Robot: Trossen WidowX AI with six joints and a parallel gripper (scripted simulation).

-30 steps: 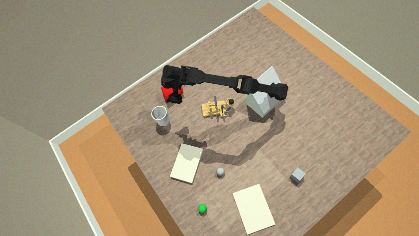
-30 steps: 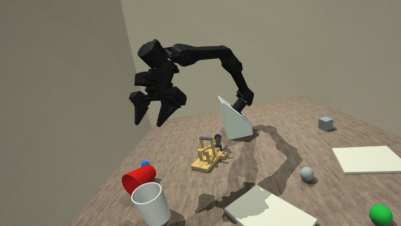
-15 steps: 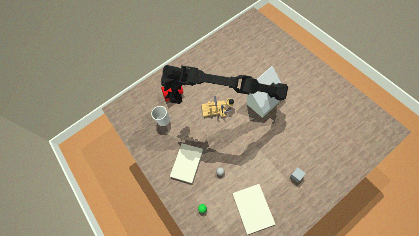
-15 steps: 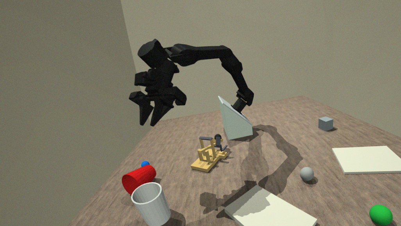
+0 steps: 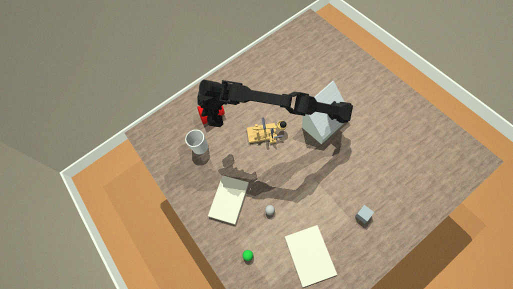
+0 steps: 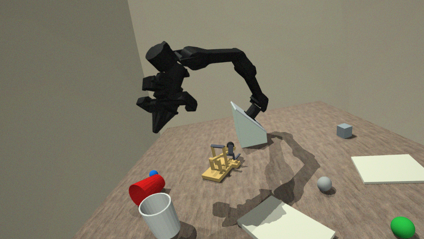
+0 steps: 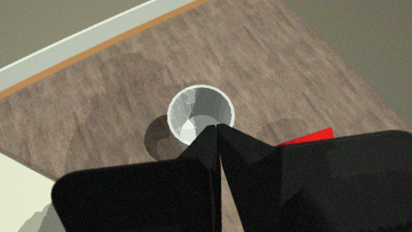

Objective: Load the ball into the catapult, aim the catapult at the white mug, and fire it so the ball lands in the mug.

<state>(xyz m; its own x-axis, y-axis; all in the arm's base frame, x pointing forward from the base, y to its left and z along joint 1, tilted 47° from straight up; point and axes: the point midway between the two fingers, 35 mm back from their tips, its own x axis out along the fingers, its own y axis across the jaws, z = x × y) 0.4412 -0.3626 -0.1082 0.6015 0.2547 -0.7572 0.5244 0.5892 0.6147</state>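
The black ball is 28 cm behind my gripper tip, 20 cm to the left of it and 21 cm below it. The rest, counted from my gripper tip: white mug: 7 cm ahead, 4 cm to the right, 24 cm below; blue ball: 22 cm behind, 15 cm to the right, 25 cm below; wooden catapult: 22 cm behind, 17 cm to the left, 22 cm below.
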